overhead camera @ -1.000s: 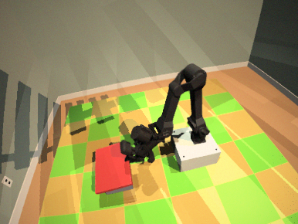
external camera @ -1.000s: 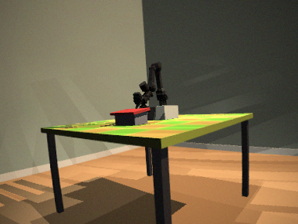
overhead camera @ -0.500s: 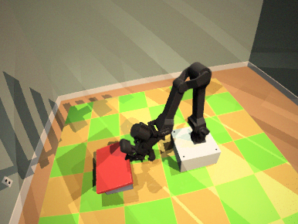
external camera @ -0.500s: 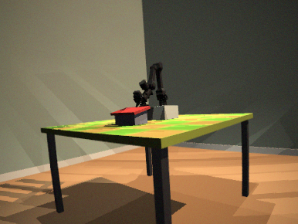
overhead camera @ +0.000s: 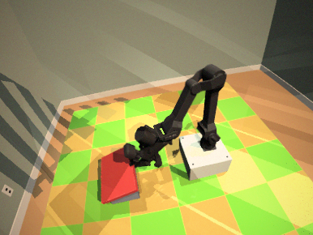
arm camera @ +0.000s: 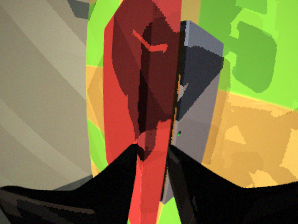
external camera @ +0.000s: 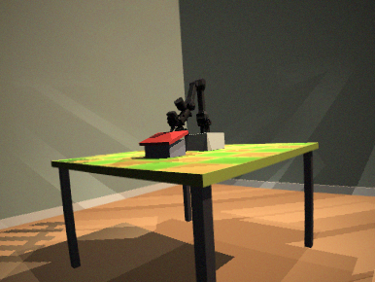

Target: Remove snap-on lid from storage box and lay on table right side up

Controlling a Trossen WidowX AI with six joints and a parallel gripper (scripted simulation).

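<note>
The red lid lies 80 mm ahead of my gripper tip, 20 mm below it and 10 mm to the left of it. From my gripper tip the other things lie so: grey storage box (80 mm below, 70 mm ahead, 10 mm to the left).
</note>
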